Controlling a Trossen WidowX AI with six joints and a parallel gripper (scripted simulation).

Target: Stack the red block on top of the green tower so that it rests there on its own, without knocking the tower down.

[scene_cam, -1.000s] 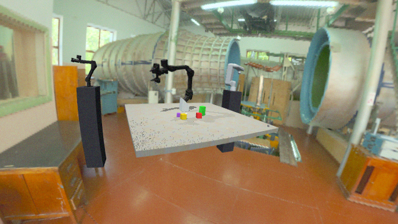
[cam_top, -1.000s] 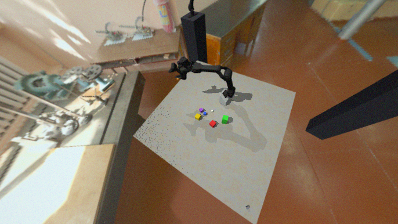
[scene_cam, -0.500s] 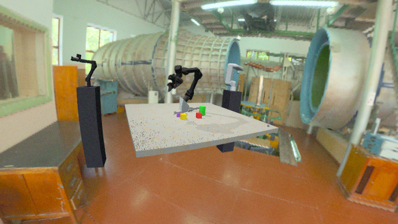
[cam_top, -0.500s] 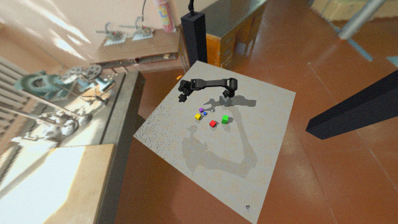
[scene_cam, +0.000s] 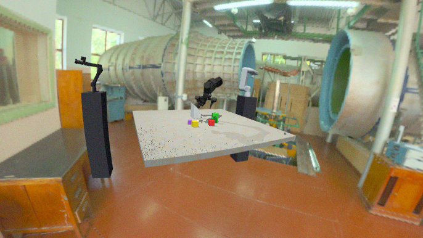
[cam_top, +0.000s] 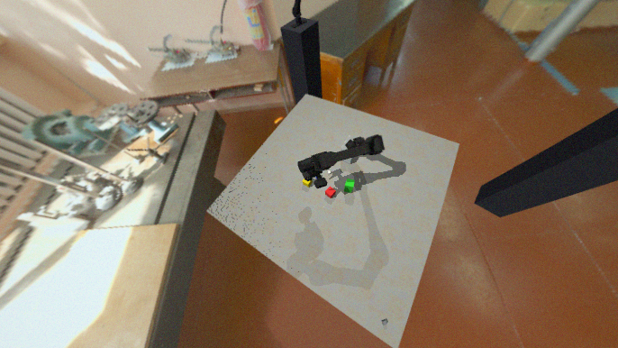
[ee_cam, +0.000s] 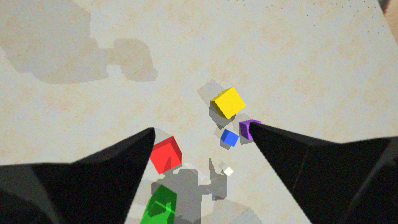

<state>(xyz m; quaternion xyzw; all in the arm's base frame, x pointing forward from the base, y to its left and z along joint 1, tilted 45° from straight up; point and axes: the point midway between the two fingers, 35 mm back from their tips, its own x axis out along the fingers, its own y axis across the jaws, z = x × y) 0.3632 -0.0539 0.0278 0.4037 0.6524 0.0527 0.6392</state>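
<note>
My gripper tip is now 140 mm above the red block, 90 mm to the right of it and 40 mm past it. Round my gripper tip: yellow block (140 mm below, 70 mm to the right, 20 mm behind); blue block (150 mm below, 90 mm behind, 50 mm to the right); purple block (150 mm below, 100 mm to the right, 100 mm behind).
</note>
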